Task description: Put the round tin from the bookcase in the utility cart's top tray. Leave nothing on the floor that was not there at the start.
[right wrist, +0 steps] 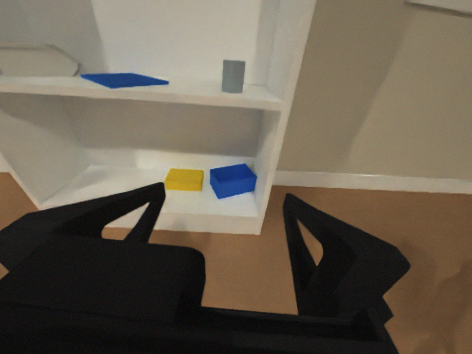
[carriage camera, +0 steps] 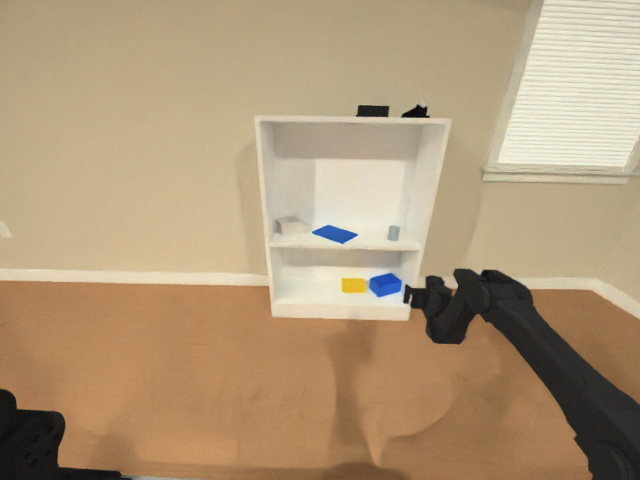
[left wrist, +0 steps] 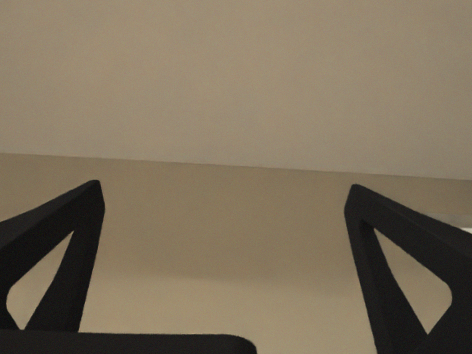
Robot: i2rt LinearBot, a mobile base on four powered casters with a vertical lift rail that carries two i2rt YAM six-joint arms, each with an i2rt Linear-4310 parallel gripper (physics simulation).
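Frame: origin at the left arm's base, x ahead, y left, z up, level; millimetres.
Where they show: left gripper, between the fingertips: (left wrist: 227, 195); right gripper, between the fingertips: (right wrist: 224, 194) (carriage camera: 418, 285).
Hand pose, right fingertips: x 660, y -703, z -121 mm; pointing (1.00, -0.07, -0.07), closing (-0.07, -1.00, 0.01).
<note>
Each offset is from my right fingertips to the top centre of the thing. "spot": to the spot under its first point.
The round tin, a small grey-blue cylinder {dz +81, dx +402, dy -2 mm} (carriage camera: 393, 233) (right wrist: 233, 76), stands upright on the middle shelf of the white bookcase (carriage camera: 264, 180) (right wrist: 295, 60), near its right side. My right gripper (carriage camera: 406, 295) (right wrist: 224, 194) is open and empty. It is in front of the bookcase and lower than the tin, level with the bottom compartment in the carriage view. My left gripper (left wrist: 227, 195) is open and empty, facing bare wall and ceiling. The utility cart does not show in these views.
A blue flat item {dz +19, dx +453, dy +305 mm} (carriage camera: 334, 234) (right wrist: 124, 80) and a pale bin {spot: dz +69, dx +424, dy +532 mm} (carriage camera: 292, 225) (right wrist: 37, 60) share the tin's shelf. A yellow box {dz -328, dx +486, dy +172 mm} (carriage camera: 353, 285) (right wrist: 184, 179) and a blue box {dz -298, dx +478, dy -24 mm} (carriage camera: 385, 284) (right wrist: 233, 180) are below. Two black items {dz +641, dx +505, dy +149 mm} (carriage camera: 373, 111) {dz +657, dx +461, dy -31 mm} (carriage camera: 415, 111) are on top.
</note>
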